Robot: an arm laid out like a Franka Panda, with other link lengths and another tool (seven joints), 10 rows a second.
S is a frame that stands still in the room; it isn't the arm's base.
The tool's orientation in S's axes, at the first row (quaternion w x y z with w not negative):
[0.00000, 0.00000, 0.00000, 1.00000]
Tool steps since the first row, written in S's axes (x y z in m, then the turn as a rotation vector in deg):
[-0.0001, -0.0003, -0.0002, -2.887, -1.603, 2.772]
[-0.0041, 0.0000, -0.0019, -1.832, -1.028, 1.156]
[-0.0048, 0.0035, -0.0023, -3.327, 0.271, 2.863]
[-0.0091, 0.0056, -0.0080, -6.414, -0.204, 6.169]
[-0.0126, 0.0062, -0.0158, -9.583, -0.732, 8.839]
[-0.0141, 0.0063, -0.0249, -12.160, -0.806, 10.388]
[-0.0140, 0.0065, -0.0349, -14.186, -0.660, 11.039]
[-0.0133, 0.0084, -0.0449, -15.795, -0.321, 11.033]
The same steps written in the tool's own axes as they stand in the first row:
[0.0001, 0.0003, -0.0002, 2.887, 1.603, 2.772]
[0.0041, 0.0000, -0.0019, 1.832, 1.028, 1.156]
[0.0048, -0.0035, -0.0023, 3.327, -0.271, 2.863]
[0.0091, -0.0056, -0.0080, 6.414, 0.204, 6.169]
[0.0126, -0.0062, -0.0158, 9.583, 0.732, 8.839]
[0.0141, -0.0063, -0.0249, 12.160, 0.806, 10.388]
[0.0140, -0.0065, -0.0349, 14.186, 0.660, 11.039]
[0.0133, -0.0084, -0.0449, 15.795, 0.321, 11.033]

